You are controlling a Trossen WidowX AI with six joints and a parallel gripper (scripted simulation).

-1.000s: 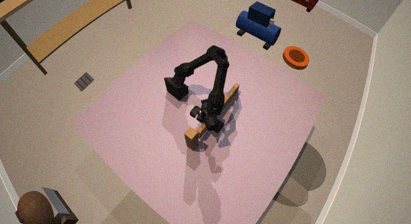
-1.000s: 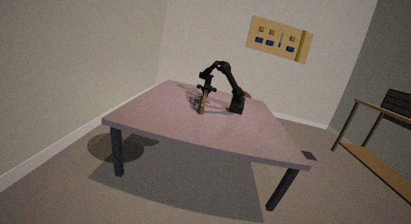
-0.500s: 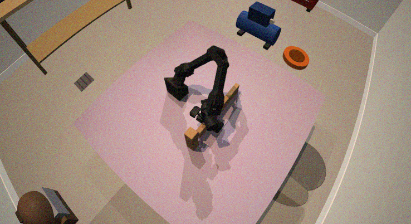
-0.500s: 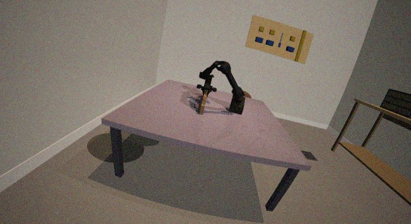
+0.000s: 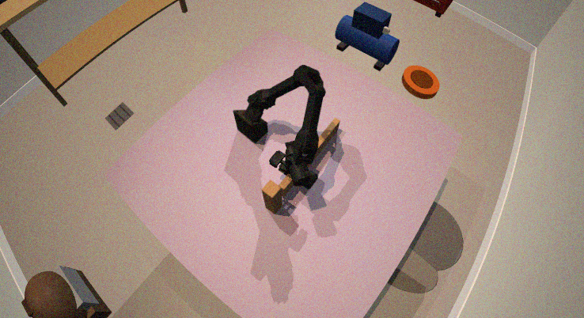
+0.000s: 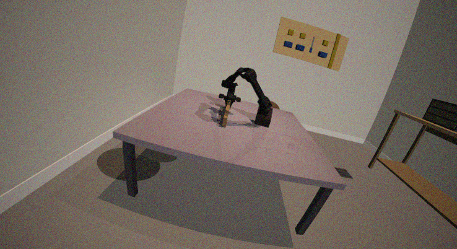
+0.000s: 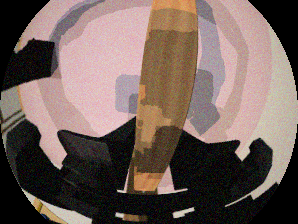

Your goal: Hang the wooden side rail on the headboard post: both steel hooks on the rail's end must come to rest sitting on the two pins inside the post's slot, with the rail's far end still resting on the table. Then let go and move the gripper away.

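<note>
Now: gripper tip 10 mm short of the upright headboard post, 120 mm to the left of it and 40 mm below it.
</note>
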